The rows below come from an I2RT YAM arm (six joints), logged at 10 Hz.
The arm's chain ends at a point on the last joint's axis. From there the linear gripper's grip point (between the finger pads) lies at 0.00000 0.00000 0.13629 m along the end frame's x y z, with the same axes.
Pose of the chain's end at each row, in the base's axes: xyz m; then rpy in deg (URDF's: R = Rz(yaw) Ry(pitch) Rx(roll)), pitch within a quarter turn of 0, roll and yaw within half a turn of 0:
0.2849, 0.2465, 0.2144, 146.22, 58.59, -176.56
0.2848, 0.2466, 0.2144, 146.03, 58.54, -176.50
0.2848, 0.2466, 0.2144, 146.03, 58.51, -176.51
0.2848, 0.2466, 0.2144, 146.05, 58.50, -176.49
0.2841, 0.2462, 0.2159, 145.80, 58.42, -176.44
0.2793, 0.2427, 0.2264, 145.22, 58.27, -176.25
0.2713, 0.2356, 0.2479, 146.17, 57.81, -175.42
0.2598, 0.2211, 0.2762, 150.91, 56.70, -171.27
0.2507, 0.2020, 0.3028, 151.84, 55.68, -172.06
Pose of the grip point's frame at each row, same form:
0.3769, 0.3279, 0.1554, 146.22, 58.59, -176.56
0.3764, 0.3285, 0.1554, 146.03, 58.54, -176.50
0.3764, 0.3285, 0.1554, 146.03, 58.51, -176.51
0.3764, 0.3285, 0.1553, 146.05, 58.50, -176.49
0.3752, 0.3286, 0.1569, 145.80, 58.42, -176.44
0.3692, 0.3265, 0.1675, 145.22, 58.27, -176.25
0.3607, 0.3189, 0.1876, 146.17, 57.81, -175.42
0.3481, 0.3017, 0.2108, 150.91, 56.70, -171.27
0.3401, 0.2794, 0.2351, 151.84, 55.68, -172.06

